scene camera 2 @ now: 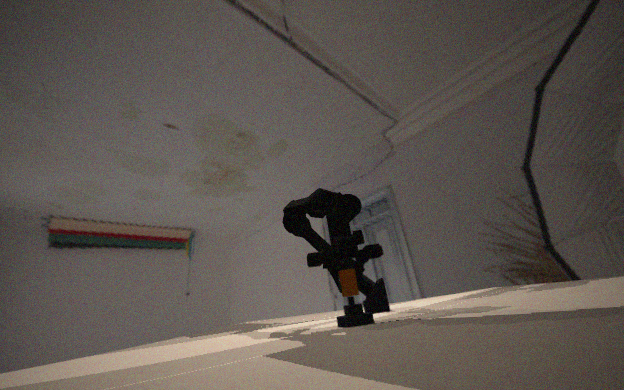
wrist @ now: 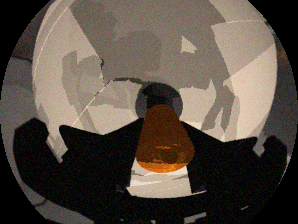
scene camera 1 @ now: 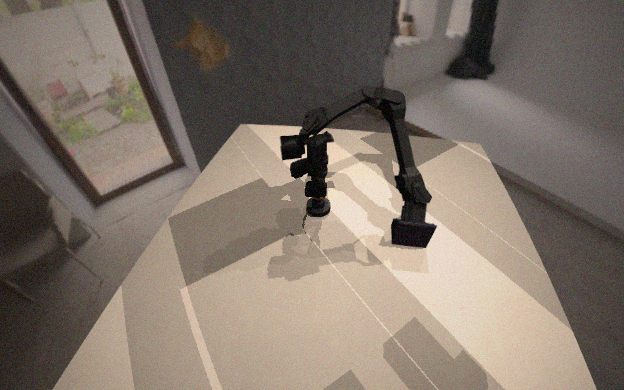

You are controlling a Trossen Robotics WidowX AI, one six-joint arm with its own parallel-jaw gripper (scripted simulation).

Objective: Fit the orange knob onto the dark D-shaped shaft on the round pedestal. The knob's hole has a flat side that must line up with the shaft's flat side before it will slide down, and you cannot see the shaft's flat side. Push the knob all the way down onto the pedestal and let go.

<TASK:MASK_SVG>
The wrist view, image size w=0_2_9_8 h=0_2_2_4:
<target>my gripper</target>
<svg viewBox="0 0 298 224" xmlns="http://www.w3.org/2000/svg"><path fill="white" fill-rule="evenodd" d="M13 135L15 139L12 151L21 181L40 196L51 200L53 204L71 209L72 212L77 210L78 214L93 220L94 224L129 224L121 220L121 216L132 217L133 220L156 220L156 224L185 224L184 218L205 212L206 216L198 217L190 224L249 224L277 190L287 165L287 145L281 143L275 135L266 137L265 144L262 144L265 149L261 156L257 156L255 151L251 151L254 144L257 144L255 136L223 143L216 137L192 127L186 121L180 121L196 151L186 169L190 190L198 194L173 198L128 196L124 192L136 157L144 117L106 135L72 128L69 125L59 125L60 135L68 148L64 156L61 156L61 164L47 145L49 132L44 121L32 117L19 128L15 128Z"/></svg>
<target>orange knob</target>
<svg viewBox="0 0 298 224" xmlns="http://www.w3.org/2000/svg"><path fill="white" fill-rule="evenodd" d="M153 105L146 112L144 124L142 124L136 151L137 164L141 165L141 168L145 168L145 171L165 173L178 171L178 169L184 168L193 159L194 152L196 152L194 151L194 145L190 141L188 132L185 132L185 127L180 123L180 119L178 119L177 113L173 111L173 108L166 104Z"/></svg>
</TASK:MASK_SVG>
